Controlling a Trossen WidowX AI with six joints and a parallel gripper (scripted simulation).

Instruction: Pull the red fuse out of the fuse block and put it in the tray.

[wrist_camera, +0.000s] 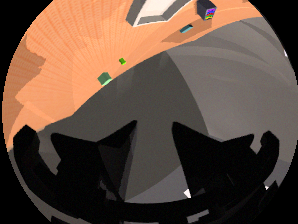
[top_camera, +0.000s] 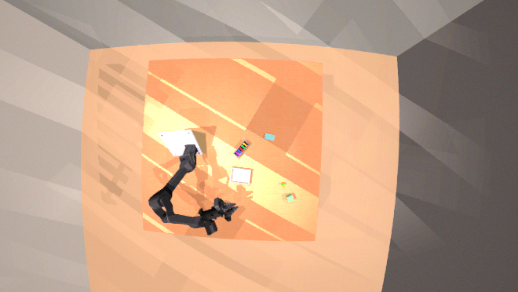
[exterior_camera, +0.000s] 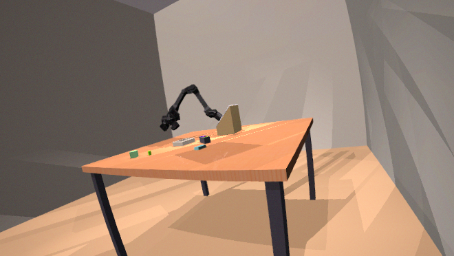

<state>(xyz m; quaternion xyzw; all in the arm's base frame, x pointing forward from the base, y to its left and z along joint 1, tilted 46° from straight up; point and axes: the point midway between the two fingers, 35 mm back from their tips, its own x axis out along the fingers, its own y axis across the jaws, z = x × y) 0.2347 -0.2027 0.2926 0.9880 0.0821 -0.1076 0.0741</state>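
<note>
The red fuse is 3 cm ahead of my gripper tip, 32 cm to the left of it and 15 cm below it. Round my gripper tip: small green piece 29 cm ahead, 6 cm to the left, 16 cm below; then green cube 33 cm ahead, 4 cm to the right, 16 cm below; then grey tray 1 cm ahead, 14 cm to the left, 17 cm below.
</note>
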